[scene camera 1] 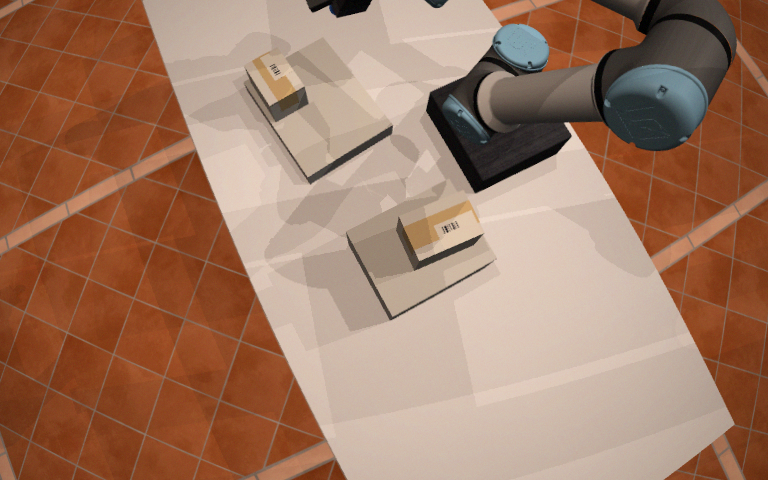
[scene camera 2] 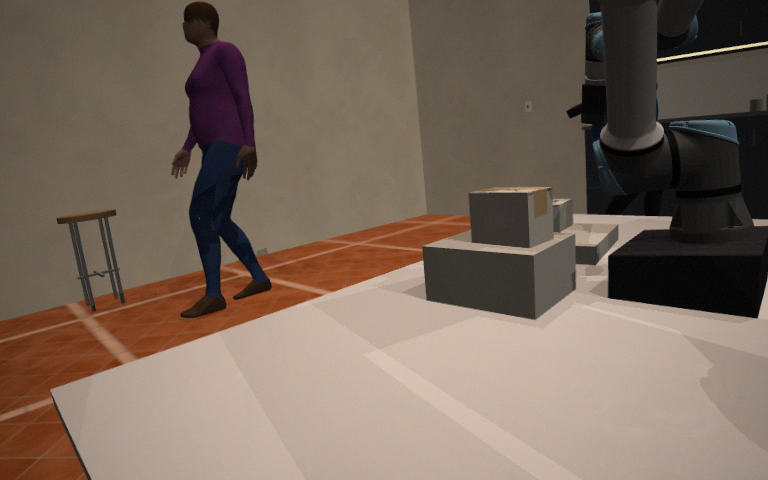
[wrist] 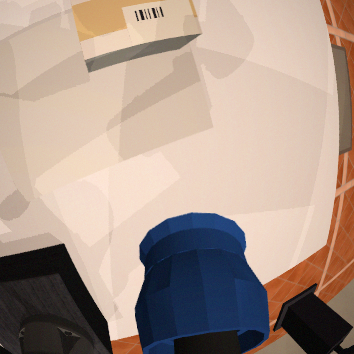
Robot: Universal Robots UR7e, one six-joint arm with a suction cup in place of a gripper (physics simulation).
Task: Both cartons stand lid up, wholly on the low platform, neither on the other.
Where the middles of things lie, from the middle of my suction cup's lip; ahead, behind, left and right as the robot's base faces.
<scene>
The low platform [scene camera 2: 592, 241] lies 9 cm ahead of my suction cup, 3 cm to the left of it and 30 cm below it.
</scene>
